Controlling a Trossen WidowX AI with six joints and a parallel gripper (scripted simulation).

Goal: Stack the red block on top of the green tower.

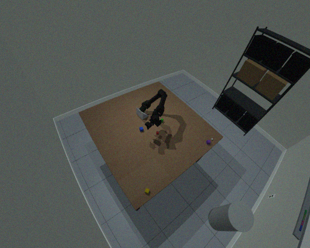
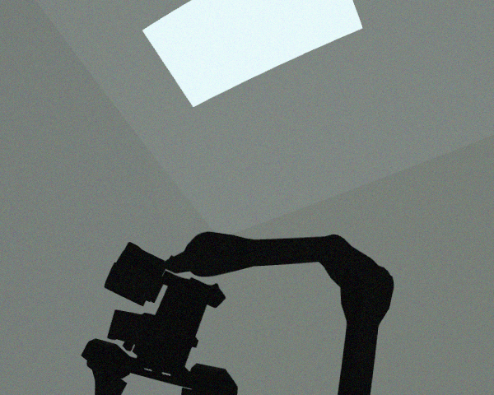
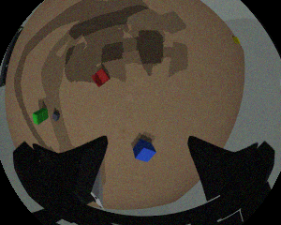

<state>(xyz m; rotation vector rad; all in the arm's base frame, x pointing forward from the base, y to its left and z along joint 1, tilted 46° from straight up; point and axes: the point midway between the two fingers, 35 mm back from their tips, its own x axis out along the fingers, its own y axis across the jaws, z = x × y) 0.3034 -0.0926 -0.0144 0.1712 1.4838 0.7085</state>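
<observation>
My gripper tip is now 50 mm short of the red block, 80 mm to the right of it and 110 mm above it. Also, from my gripper tip: blue block (90 mm behind, 50 mm to the right, 100 mm below); then yellow block (500 mm ahead, 370 mm to the right, 100 mm below); then purple block (470 mm ahead, 500 mm to the left, 100 mm below).
</observation>
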